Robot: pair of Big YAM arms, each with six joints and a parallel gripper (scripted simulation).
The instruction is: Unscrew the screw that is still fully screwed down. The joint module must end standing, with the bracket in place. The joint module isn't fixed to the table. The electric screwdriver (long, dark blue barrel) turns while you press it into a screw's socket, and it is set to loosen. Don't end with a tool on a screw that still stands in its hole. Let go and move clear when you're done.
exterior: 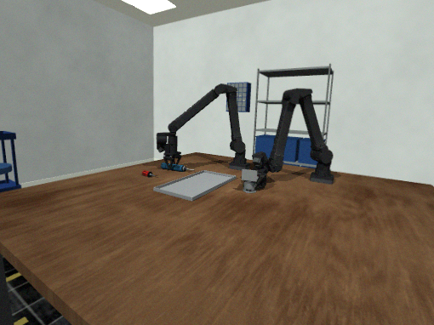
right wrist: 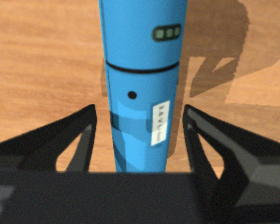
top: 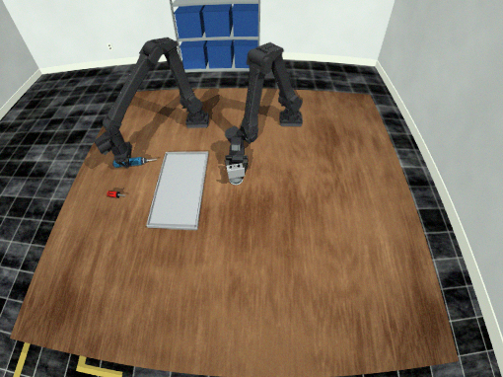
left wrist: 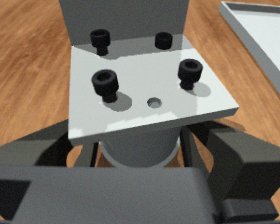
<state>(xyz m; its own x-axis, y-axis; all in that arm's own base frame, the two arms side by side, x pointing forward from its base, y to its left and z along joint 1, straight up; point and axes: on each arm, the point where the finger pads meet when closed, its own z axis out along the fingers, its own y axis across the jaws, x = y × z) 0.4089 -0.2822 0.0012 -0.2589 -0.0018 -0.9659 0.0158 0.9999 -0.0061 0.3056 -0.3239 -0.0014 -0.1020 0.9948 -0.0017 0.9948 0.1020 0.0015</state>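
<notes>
My left hand is 50 mm below the grey bracket. Also, from my left hand: screw 20 mm behind, 10 mm to the left, 50 mm above; then flat grey tray 50 mm ahead, 260 mm to the right, 20 mm below; then small red-handled tool 90 mm ahead, 560 mm to the right, 10 mm below.
</notes>
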